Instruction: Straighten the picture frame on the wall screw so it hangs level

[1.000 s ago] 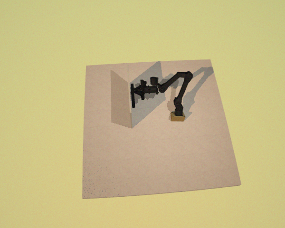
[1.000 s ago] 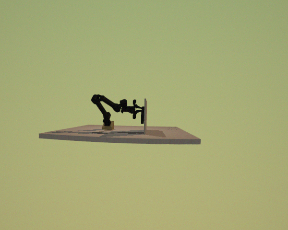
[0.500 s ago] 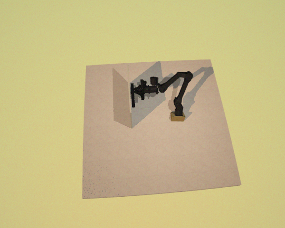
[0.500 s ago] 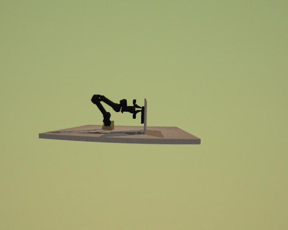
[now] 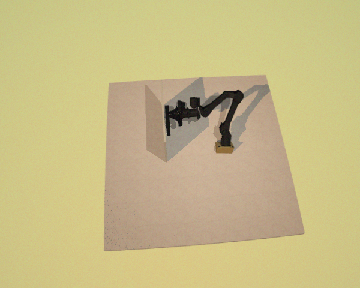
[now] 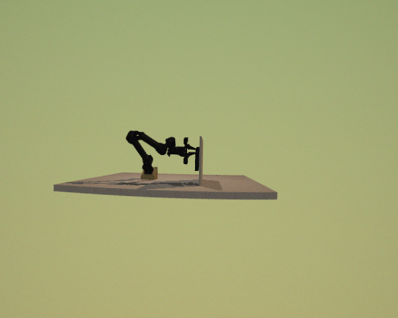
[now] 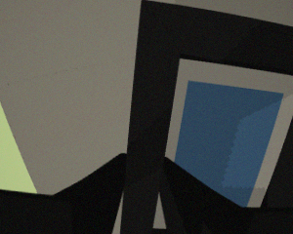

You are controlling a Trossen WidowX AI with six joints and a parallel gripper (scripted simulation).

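My gripper tip is 20 mm to the right of the picture frame and 50 mm above it. The rest, counted from my gripper tip: wall panel (20 mm ahead, 20 mm to the left, 70 mm below).
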